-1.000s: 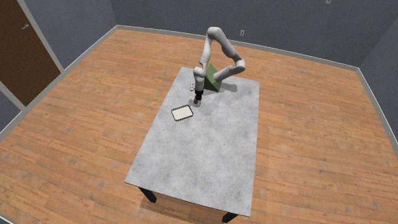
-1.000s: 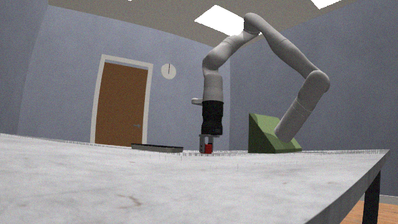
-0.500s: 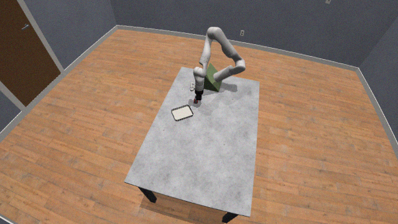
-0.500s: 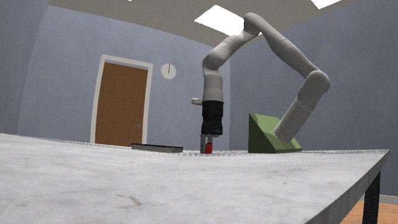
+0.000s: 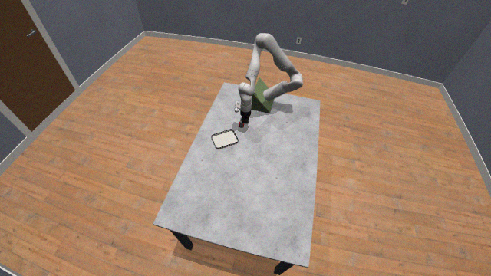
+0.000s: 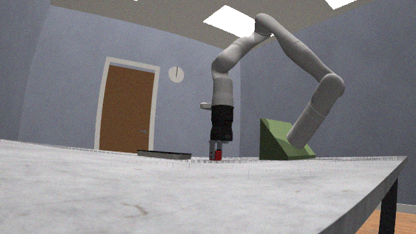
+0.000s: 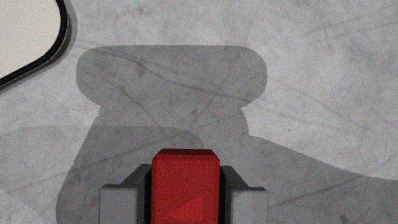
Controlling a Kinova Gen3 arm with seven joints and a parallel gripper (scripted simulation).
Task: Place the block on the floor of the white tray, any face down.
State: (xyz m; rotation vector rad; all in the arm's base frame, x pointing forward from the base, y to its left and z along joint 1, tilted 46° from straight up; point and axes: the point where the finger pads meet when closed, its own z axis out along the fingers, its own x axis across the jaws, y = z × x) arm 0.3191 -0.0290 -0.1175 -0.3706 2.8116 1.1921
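My hand is 16 cm short of the white tray, 7 cm to the left of it and 1 cm above it. From my hand the other things lie so: red block (right at my hand).
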